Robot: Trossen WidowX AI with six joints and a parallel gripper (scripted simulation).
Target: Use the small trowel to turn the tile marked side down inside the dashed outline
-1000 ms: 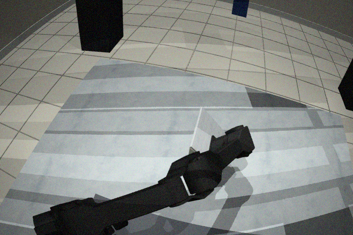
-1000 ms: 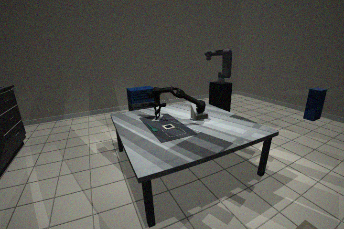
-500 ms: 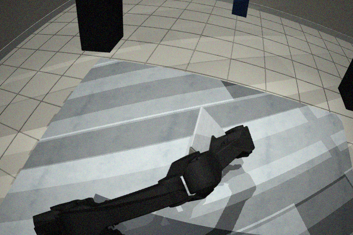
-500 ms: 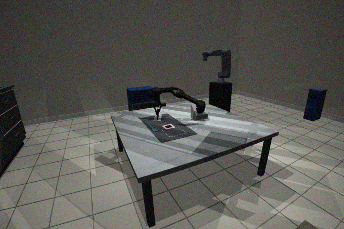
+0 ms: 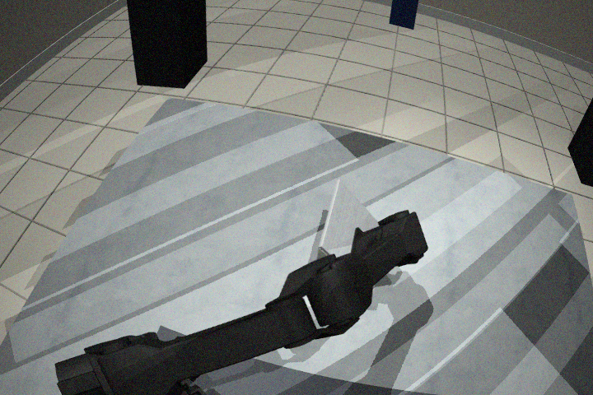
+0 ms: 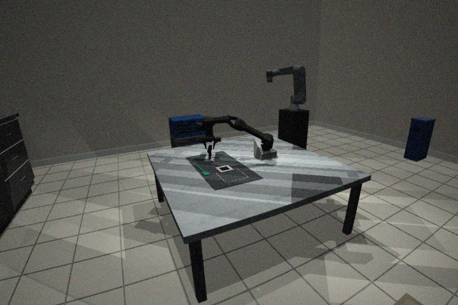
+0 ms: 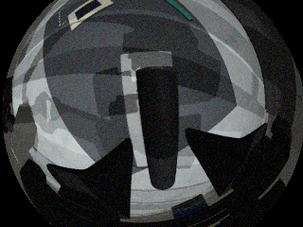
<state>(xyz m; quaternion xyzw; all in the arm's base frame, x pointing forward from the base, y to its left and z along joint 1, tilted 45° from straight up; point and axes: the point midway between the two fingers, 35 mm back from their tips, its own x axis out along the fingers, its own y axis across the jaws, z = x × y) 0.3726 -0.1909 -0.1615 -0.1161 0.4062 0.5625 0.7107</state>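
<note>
The dark mat lies 30 mm ahead of my gripper tip, 230 mm to the left of it and 80 mm below it. The rest, counted from my gripper tip: small teal trowel: 170 mm ahead, 250 mm to the left, 60 mm below; tan tile: 20 mm ahead, 290 mm to the left, 60 mm below.
</note>
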